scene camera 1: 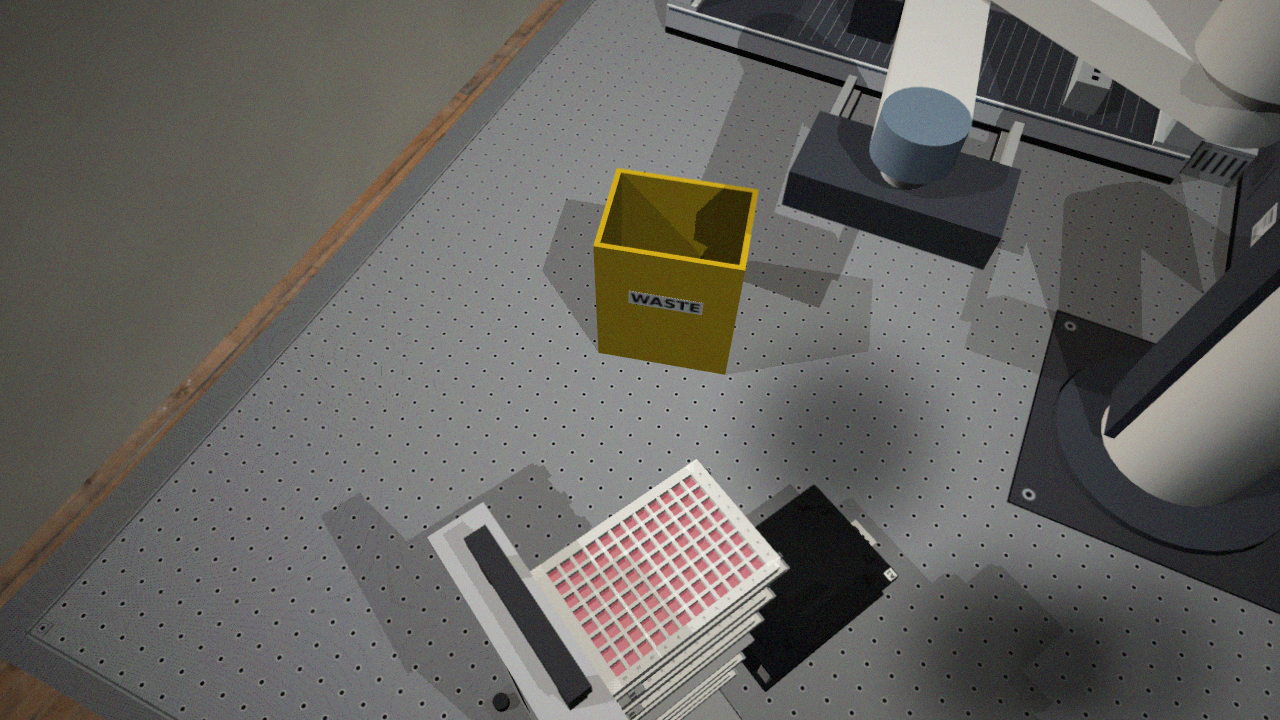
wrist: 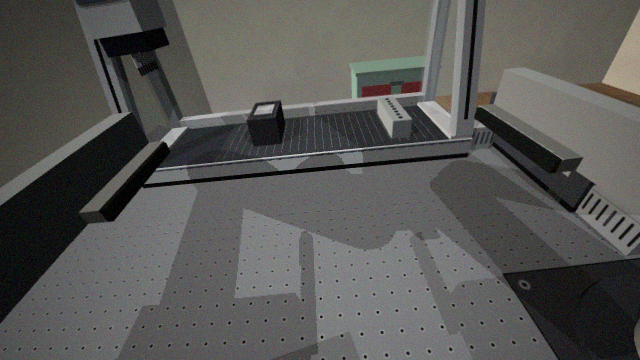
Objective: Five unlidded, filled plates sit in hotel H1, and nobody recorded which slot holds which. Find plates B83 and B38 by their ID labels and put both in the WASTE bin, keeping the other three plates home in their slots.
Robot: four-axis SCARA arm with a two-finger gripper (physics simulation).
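Places are measured from the arm's base along level axes (x back, y right, z up), in centimetres.
Pixels of known places: gripper, fingertip midpoint: (wrist: 318, 111); arm's base, origin of the base link: (scene camera 1: 1161, 453).
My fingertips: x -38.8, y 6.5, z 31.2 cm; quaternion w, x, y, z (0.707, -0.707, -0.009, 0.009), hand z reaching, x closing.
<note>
For each thing: its top centre in the pictures, then the offset to it from my fingertips. "spot": a spot on its surface instead.
- yellow WASTE bin, middle of its top: (scene camera 1: 678, 217) dx -20.0, dy -16.4, dz -9.9 cm
- hotel, surface spot: (scene camera 1: 452, 540) spot: dx -13.1, dy -63.4, dz +13.2 cm
- top plate, middle of its top: (scene camera 1: 656, 568) dx -3.3, dy -58.6, dz +8.9 cm
- black flat device, middle of its top: (scene camera 1: 797, 570) dx +5.3, dy -42.2, dz -22.9 cm
- dark block, surface spot: (wrist: 266, 125) spot: dx -13.3, dy +45.0, dz -19.7 cm
- white slotted block, surface spot: (wrist: 395, 120) spot: dx +16.7, dy +42.2, dz -20.5 cm
My gripper (scene camera 1: 934, 102) (wrist: 318, 111) is open and empty, with its two fingers wide apart. It hangs above the table behind and to the right of the yellow WASTE bin (scene camera 1: 669, 313) in the scene view. The bin is upright and open at the top; no plate shows in the visible part of its inside. The hotel (scene camera 1: 452, 540) stands at the bottom of the scene view with a stack of plates in it. The top plate (scene camera 1: 657, 577) shows a grid of pink-filled wells. Edges of several plates show below it. Their ID labels cannot be read.
A black flat device (scene camera 1: 823, 582) lies right of the hotel. The arm's base plate (scene camera 1: 1042, 447) (wrist: 550, 305) is at the right. A framed deck (scene camera 1: 769, 42) (wrist: 320, 160) runs behind the gripper, bearing a dark block (wrist: 266, 125) and a white slotted block (wrist: 395, 120).
</note>
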